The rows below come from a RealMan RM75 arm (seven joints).
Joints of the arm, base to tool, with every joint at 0 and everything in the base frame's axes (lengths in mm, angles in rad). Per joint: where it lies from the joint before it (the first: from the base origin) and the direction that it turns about. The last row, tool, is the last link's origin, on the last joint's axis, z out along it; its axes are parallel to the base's.
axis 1: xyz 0 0 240.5 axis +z
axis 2: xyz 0 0 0 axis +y
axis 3: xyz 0 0 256 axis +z
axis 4: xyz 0 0 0 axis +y
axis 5: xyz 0 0 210 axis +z
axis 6: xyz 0 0 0 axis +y
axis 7: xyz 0 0 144 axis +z
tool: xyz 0 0 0
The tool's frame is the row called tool.
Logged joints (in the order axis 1, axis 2, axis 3, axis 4, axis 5, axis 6, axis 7), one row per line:
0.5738 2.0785 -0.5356 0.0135 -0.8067 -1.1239 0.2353
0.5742 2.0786 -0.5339 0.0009 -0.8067 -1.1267 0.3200
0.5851 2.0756 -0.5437 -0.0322 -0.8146 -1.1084 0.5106
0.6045 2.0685 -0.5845 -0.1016 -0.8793 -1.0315 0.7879
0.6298 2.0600 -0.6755 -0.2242 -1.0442 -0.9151 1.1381
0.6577 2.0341 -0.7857 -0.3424 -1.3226 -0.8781 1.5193
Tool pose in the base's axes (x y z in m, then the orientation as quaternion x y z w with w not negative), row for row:
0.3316 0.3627 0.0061 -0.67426 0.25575 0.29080 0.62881
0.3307 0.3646 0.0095 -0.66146 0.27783 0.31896 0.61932
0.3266 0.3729 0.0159 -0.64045 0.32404 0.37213 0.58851
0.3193 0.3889 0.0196 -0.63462 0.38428 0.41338 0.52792
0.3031 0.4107 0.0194 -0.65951 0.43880 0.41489 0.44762
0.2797 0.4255 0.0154 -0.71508 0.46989 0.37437 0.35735
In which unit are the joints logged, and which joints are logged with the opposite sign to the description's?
The joints are logged in radians. Opposite sign: none.
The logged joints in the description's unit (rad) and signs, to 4 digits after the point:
0.5738 2.0785 -0.5356 0.0135 -0.8067 -1.1239 0.2353
0.5742 2.0786 -0.5339 0.0009 -0.8067 -1.1267 0.3200
0.5851 2.0756 -0.5437 -0.0322 -0.8146 -1.1084 0.5106
0.6045 2.0685 -0.5845 -0.1016 -0.8793 -1.0315 0.7879
0.6298 2.0600 -0.6755 -0.2242 -1.0442 -0.9151 1.1381
0.6577 2.0341 -0.7857 -0.3424 -1.3226 -0.8781 1.5193

